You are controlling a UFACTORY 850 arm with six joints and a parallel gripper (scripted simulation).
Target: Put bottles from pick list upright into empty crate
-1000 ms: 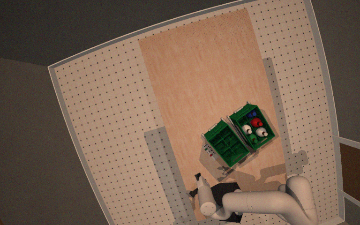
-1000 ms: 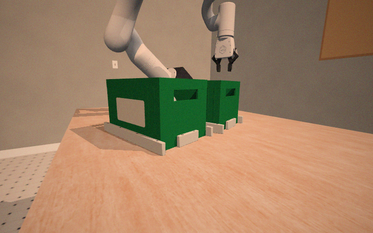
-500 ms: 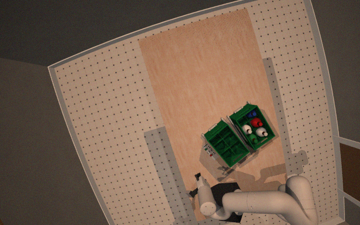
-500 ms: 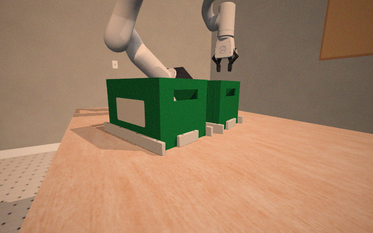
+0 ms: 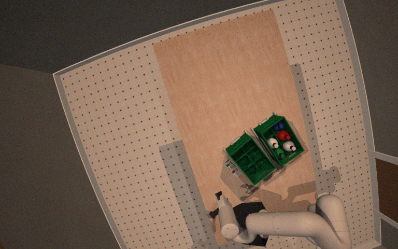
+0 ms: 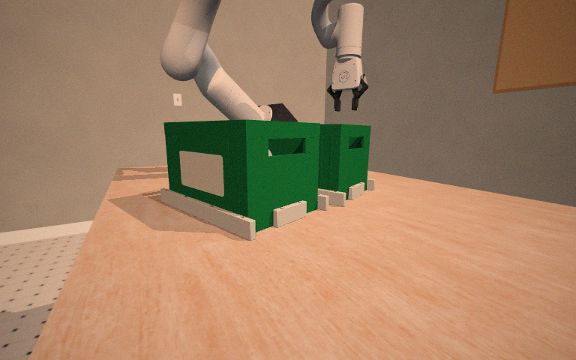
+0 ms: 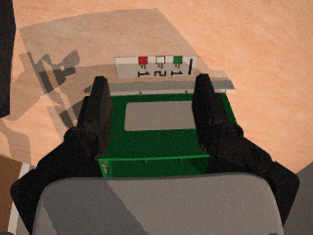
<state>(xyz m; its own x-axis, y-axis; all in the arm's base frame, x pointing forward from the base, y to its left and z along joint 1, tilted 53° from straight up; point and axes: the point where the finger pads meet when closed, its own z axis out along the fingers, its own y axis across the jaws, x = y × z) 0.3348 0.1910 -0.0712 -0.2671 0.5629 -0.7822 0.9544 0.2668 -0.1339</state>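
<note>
Right now the green bottle is 5 cm ahead of my hand, 46 cm to the right of it and 16 cm below it. From my hand the other things lie so: red bottle 15 cm ahead, 54 cm to the right, 16 cm below; pick list 5 cm ahead, 14 cm to the right, 25 cm below; blue bottle 24 cm ahead, 52 cm to the right, 16 cm below.
</note>
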